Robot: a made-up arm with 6 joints.
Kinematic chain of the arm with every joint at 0, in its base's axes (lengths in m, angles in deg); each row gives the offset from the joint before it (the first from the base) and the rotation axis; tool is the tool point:
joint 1: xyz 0 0 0.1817 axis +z
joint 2: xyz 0 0.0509 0 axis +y
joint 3: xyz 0 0 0.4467 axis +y
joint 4: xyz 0 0 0.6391 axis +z
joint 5: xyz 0 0 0 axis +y
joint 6: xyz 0 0 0.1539 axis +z
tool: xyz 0 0 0
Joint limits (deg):
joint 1: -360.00..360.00
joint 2: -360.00..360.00
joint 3: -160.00..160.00
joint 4: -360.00..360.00
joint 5: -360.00..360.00
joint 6: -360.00..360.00
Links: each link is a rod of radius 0.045 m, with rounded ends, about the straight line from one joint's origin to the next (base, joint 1, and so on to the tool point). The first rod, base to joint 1, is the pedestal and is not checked.
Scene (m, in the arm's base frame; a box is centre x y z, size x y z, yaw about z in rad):
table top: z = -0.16
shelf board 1: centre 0.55 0.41 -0 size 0.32 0.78 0.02 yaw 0.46
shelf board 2: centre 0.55 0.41 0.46 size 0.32 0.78 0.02 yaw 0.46
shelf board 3: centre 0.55 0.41 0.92 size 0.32 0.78 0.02 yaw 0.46
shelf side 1: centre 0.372 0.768 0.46 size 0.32 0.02 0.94 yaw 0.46
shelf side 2: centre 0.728 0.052 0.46 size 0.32 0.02 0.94 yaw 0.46
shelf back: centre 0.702 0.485 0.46 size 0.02 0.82 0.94 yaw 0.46
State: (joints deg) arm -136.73 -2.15 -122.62 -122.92 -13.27 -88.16
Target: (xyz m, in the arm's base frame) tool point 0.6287 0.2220 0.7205
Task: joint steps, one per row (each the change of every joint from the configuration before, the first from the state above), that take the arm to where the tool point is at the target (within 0.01 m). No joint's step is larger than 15 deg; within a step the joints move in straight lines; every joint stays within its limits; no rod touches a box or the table.
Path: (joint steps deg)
1: -0.52 14.29 -9.15 -0.87 13.61 0.00
2: -0.52 14.28 -9.15 -0.87 13.62 0.00
3: -0.52 14.29 -9.16 -0.88 13.61 0.00
4: -0.52 14.29 -9.15 -0.87 13.62 0.00
5: -3.26 0.13 8.29 0.90 -14.88 0.00
6: -3.26 0.13 8.28 0.90 -14.89 0.00
7: -3.26 0.13 8.29 0.90 -14.88 0.00
8: -3.26 0.12 8.28 0.89 -14.88 0.00
9: -0.28 -13.41 8.92 -0.21 0.01 0.00
10: -0.28 -13.41 8.92 -0.22 0.01 0.00
11: -0.28 -13.41 8.92 -0.21 0.01 0.00

